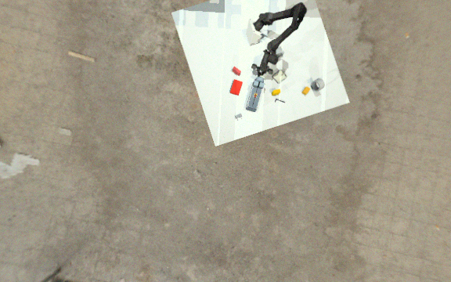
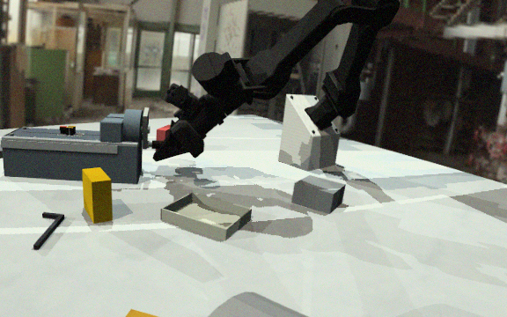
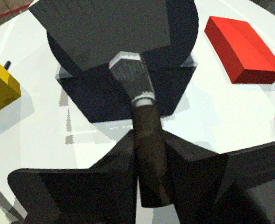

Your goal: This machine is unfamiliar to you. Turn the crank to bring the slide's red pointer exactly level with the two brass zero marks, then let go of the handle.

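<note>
The dark crank handle is 3 cm above my gripper tip, 1 cm to the left of it and 1 cm behind it. Round my gripper tip: red pointer 14 cm ahead, 11 cm to the right, 5 cm above; shallow grey tray 20 cm to the left, 6 cm ahead, 3 cm below; yellow block 18 cm ahead, 9 cm to the left.
</note>
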